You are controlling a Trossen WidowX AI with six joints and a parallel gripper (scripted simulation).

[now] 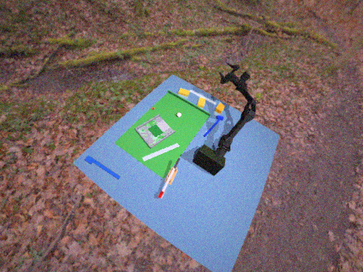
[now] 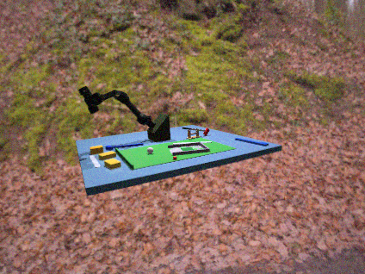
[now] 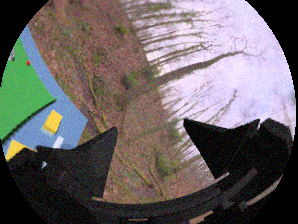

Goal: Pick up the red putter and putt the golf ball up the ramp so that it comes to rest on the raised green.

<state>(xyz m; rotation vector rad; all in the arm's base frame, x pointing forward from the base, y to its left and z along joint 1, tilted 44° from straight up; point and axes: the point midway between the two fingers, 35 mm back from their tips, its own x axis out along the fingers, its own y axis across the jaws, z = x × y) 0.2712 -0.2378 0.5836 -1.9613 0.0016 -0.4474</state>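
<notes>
Right now my gripper tip is 86 cm to the right of the wooden fence, 37 cm above it and 4 cm past it. From my gripper tip the other things lie so: blue putter: 39 cm below, 27 cm to the left, 15 cm behind; small red marker: 40 cm to the left, 40 cm ahead, 39 cm below; white golf ball: 38 cm below, 35 cm to the left, 17 cm ahead.
</notes>
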